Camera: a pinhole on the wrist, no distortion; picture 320 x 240 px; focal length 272.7 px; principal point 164.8 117.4 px. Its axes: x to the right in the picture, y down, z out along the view. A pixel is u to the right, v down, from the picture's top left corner.
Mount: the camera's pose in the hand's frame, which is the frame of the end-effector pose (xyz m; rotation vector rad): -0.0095 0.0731 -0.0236 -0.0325 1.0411 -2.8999
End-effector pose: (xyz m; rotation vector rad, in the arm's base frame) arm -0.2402 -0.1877 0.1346 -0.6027 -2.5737 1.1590
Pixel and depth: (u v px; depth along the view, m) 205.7 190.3 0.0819
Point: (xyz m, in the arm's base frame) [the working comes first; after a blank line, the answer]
In the camera's frame: 0.0123 0.0219 0.0819

-0.2340 -0.2105 0.1142
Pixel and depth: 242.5 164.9 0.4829
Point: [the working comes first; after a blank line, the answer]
In the camera's frame: 0.1376 0.0841 0.4829

-0.3282 -0.6212 0.1675
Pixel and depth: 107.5 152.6 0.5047
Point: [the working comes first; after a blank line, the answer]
In the camera's frame: -0.1060 0.0651 0.5047

-0.5495 -0.5166 0.1509
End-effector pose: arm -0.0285 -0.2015 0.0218 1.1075 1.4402 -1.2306
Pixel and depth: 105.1 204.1 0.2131
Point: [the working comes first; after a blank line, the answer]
In the camera's frame: -0.0467 0.0678 0.2131

-0.1382 -0.3061 -0.0153
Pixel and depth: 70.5 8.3 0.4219
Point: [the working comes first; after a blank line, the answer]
In the camera's frame: -0.1459 -0.1688 0.4219

-0.0743 -0.6033 -0.1457
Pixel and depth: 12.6 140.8 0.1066
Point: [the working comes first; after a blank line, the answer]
In the camera's frame: -0.0595 0.0091 0.1066

-0.0317 -0.2500 -0.0367
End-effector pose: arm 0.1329 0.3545 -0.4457 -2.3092 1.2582 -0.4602
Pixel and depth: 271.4 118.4 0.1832
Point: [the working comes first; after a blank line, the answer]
In the camera's frame: 0.0716 0.0007 0.1832

0.1860 0.4678 -0.5222
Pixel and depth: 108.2 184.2 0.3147
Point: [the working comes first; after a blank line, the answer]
In the camera's frame: -0.0653 0.0771 0.3147

0.3811 0.4196 -0.4835
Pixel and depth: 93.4 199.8 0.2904
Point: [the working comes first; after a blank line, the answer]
In the camera's frame: -0.0760 0.0877 0.2904

0.3683 0.4011 -0.4658
